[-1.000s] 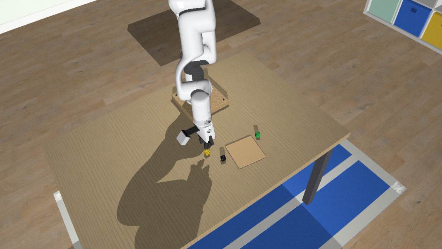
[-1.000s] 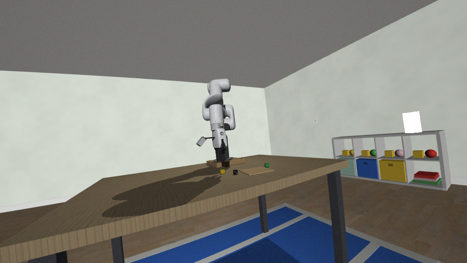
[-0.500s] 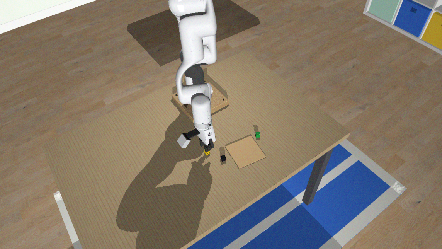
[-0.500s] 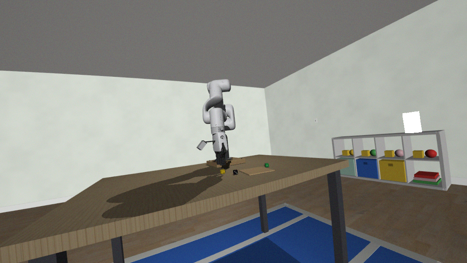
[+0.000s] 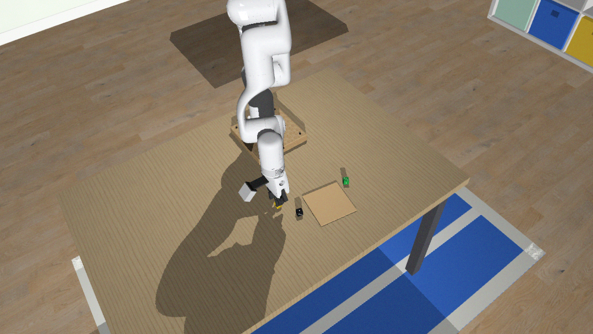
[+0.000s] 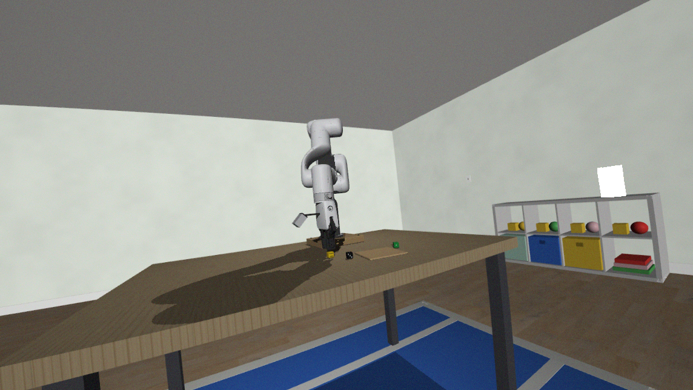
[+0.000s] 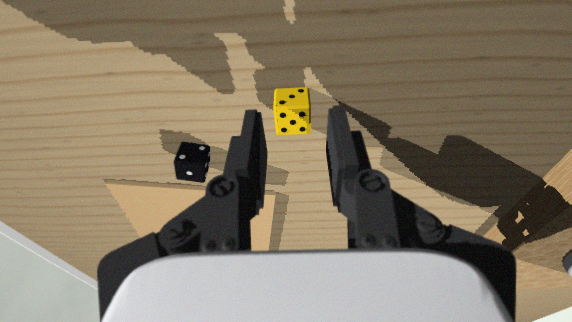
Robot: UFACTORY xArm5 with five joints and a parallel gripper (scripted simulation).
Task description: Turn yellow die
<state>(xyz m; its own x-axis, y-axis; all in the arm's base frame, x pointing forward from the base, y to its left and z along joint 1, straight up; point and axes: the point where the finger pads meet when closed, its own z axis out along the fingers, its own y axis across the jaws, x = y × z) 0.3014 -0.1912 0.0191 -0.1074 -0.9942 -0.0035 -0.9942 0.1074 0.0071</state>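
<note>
My gripper is now 4 cm above the yellow die. From my hand the other things lie so: tan mat 14 cm to the left, 12 cm ahead, 5 cm below; then green die 25 cm to the left, 9 cm ahead, 4 cm below; then black die 8 cm ahead, 4 cm below, 3 cm to the left.
</note>
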